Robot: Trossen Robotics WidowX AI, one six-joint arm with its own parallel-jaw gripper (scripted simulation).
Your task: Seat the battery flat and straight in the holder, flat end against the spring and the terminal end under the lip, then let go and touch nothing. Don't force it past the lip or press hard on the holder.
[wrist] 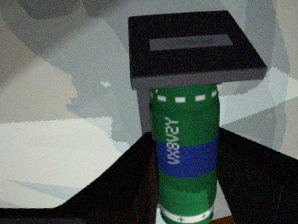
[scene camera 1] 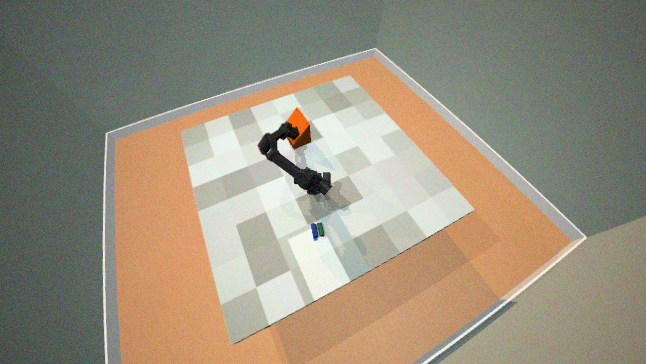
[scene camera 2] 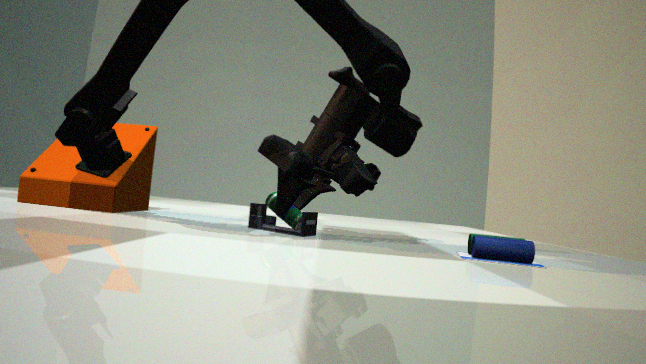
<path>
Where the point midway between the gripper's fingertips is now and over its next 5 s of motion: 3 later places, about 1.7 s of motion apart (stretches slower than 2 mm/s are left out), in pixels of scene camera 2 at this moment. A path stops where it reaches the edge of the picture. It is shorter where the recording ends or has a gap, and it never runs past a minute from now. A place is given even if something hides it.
The gripper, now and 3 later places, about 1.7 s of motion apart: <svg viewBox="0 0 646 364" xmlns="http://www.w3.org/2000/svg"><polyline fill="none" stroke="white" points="283,216 284,223 281,226 281,172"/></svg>
</path>
